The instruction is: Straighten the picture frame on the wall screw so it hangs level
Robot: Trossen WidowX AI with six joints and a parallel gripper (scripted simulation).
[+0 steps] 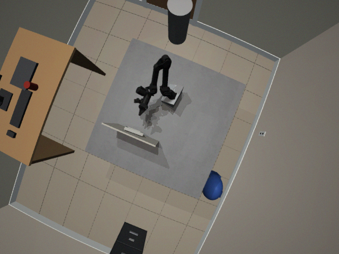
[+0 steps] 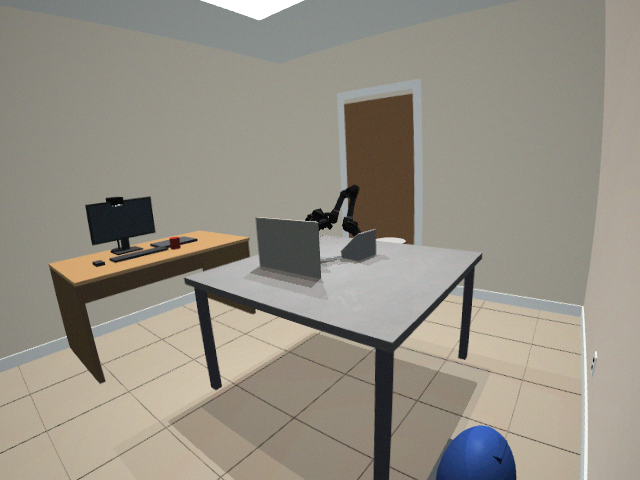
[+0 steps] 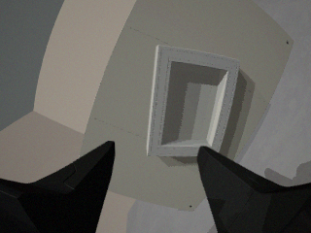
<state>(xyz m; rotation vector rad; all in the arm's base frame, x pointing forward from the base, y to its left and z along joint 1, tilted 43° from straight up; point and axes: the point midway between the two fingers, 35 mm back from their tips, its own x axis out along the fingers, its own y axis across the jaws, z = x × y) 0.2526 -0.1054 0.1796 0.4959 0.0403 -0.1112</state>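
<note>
The pale picture frame lies 150 mm ahead of my gripper tip, 60 mm below it and 10 mm to the right of it. Round my gripper tip: wall panel (160 mm ahead, 70 mm below, 10 mm to the right).
</note>
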